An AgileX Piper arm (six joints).
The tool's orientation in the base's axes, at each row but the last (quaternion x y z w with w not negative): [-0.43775, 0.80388, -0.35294, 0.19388]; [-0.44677, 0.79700, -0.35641, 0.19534]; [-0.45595, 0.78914, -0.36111, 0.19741]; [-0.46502, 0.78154, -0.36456, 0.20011]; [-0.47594, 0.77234, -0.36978, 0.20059]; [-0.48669, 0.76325, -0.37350, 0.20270]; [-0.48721, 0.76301, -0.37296, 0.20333]
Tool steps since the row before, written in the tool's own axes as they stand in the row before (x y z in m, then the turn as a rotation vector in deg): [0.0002, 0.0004, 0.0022, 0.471, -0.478, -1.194]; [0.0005, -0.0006, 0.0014, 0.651, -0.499, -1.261]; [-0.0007, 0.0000, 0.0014, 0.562, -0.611, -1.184]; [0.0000, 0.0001, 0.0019, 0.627, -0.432, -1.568]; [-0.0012, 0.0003, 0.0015, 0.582, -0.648, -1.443]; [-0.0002, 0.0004, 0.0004, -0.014, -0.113, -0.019]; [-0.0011, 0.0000, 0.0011, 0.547, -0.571, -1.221]
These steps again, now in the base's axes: [0.0010, -0.0009, -0.0018, -0.725, -0.097, 1.158]; [0.0010, -0.0012, -0.0005, -0.850, -0.231, 1.220]; [0.0013, 0.0001, -0.0009, -0.691, -0.221, 1.251]; [0.0012, -0.0007, -0.0013, -1.077, -0.076, 1.369]; [0.0014, 0.0006, -0.0012, -0.846, -0.143, 1.451]; [0.0001, 0.0001, -0.0006, 0.060, -0.008, 0.098]; [0.0012, 0.0006, -0.0008, -0.727, -0.178, 1.248]
